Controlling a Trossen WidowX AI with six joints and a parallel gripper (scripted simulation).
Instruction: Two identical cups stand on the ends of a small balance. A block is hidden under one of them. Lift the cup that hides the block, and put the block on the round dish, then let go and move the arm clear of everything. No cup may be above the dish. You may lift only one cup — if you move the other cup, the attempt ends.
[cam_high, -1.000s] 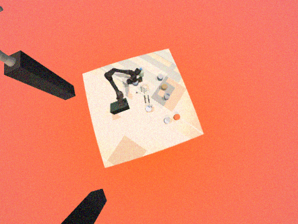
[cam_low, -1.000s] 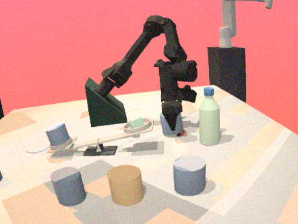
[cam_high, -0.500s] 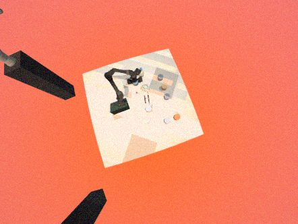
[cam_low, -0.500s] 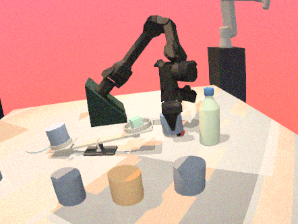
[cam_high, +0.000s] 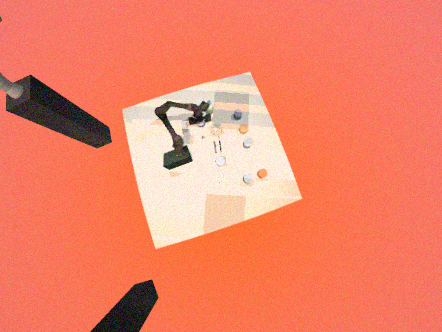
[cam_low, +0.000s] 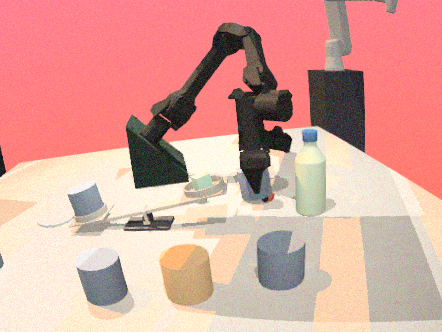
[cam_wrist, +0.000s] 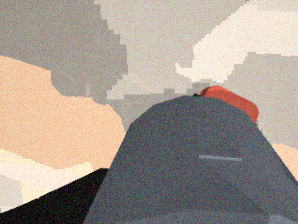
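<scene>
Now: the red toy car 1 cm below my gripper tip. Also, from my gripper tip: pale green bottle (11 cm ahead, 9 cm to the left, 9 cm above); balance beam (24 cm to the right, 7 cm ahead); pale green block (12 cm to the right, 9 cm ahead, 6 cm above).
</scene>
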